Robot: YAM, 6 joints.
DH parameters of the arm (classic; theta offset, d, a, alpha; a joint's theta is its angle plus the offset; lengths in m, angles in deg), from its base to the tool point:
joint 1: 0 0.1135 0.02 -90
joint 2: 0 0 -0.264 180
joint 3: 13.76 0 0.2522 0
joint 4: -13.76 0 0.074 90
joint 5: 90 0 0 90
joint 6: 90 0.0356 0 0
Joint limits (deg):
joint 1: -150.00..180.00
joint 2: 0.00..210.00
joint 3: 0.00..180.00
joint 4: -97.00..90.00
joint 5: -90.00..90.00
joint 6: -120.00..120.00
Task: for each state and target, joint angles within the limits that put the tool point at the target. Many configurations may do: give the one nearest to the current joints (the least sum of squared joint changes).
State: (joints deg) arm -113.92 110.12 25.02 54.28 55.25 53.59
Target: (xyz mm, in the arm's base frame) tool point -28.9 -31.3 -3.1
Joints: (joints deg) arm -97.11 132.57 0.00 17.34 44.17 53.59
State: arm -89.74 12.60 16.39 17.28 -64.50 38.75
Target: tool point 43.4 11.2 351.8
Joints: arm -112.95 0.00 28.87 36.32 -89.41 38.75
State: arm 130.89 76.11 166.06 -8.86 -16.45 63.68
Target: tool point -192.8 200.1 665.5
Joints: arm 131.93 103.83 153.80 -10.04 -15.85 63.68
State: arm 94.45 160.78 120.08 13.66 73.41 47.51
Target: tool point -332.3 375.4 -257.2
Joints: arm 134.41 206.88 146.53 16.91 45.25 47.51
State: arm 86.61 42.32 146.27 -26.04 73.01 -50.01
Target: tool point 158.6 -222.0 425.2
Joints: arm 118.26 4.83 101.96 -56.32 76.35 -50.01
